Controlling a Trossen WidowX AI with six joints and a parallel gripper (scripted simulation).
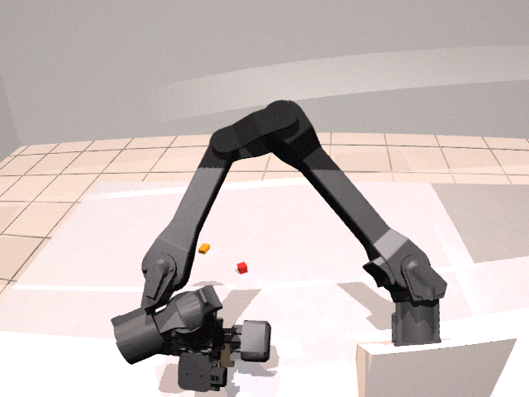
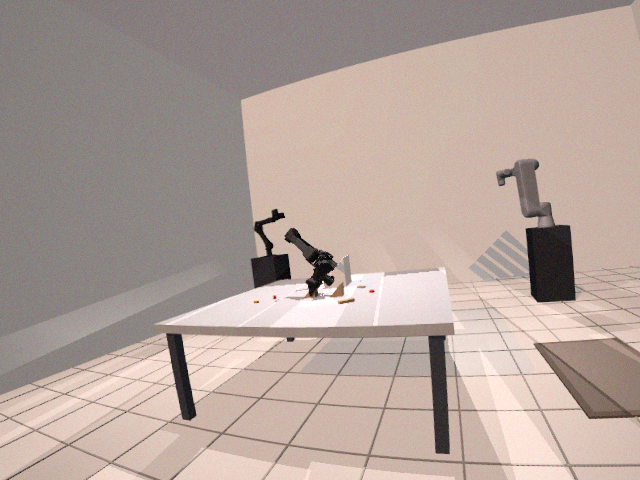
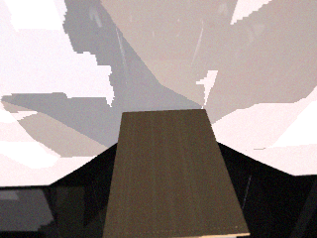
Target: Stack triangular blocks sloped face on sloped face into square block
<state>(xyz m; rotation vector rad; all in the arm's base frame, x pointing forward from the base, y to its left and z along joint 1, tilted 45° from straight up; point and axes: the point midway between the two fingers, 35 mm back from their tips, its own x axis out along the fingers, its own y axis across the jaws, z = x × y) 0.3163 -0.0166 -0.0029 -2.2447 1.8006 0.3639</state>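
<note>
The small red cube lies 23 cm to the right of my gripper tip and 2 cm ahead of it. From my gripper tip the other things lie so: wooden stick (25 cm to the left, 15 cm ahead); tan triangular block (1 cm to the left, 1 cm above).
</note>
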